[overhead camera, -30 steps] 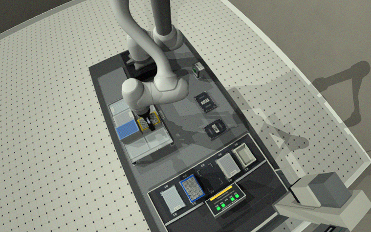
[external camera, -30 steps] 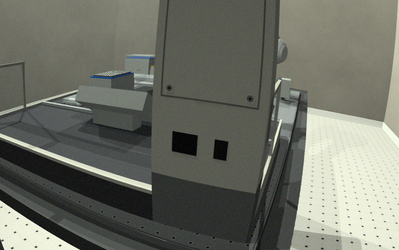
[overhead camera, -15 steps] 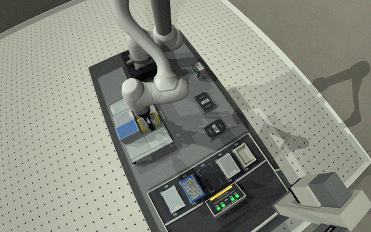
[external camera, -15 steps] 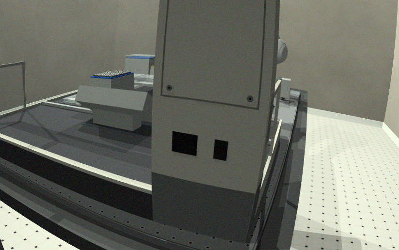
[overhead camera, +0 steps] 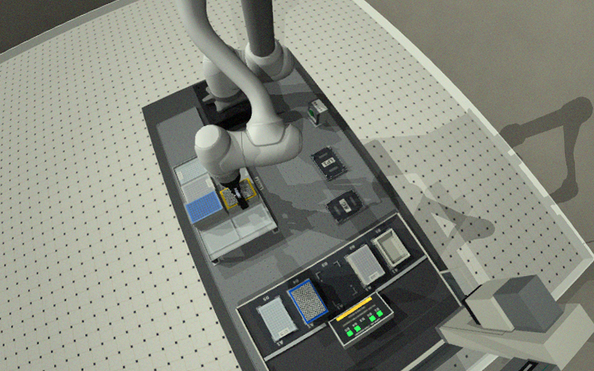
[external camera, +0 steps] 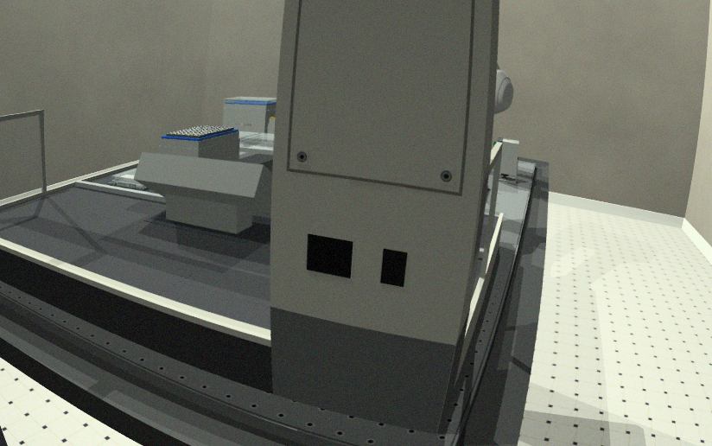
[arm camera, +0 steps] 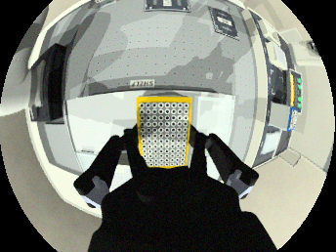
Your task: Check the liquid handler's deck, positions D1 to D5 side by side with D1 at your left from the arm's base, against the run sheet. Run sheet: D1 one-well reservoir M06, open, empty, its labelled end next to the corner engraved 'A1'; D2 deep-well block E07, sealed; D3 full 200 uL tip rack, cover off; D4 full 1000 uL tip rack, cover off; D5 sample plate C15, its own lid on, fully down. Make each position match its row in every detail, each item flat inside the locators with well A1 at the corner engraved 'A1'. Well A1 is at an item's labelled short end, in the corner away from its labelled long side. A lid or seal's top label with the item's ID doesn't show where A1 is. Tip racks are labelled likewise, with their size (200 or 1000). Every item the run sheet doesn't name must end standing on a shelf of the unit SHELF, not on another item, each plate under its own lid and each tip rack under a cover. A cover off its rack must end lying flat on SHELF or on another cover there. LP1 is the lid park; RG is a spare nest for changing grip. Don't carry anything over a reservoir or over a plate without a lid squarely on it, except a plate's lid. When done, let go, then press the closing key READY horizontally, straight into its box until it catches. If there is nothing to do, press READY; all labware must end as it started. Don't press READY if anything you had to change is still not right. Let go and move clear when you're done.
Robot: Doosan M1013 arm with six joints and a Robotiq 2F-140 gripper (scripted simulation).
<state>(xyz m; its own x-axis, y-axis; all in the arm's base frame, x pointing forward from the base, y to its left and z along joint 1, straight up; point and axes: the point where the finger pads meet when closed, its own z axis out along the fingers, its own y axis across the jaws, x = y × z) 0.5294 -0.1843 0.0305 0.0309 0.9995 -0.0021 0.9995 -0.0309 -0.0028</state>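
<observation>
My gripper is now 50 mm past the shelf unit, 70 mm to the left of it and 40 mm above it. The rest, counted from my hand: blue-rimmed tip rack: 480 mm ahead, 30 mm to the left, 20 mm above; then spare nest: 230 mm ahead, 360 mm to the left, 90 mm below; then yellow-rimmed tip rack: 10 mm behind, 10 mm to the left, 10 mm above.
</observation>
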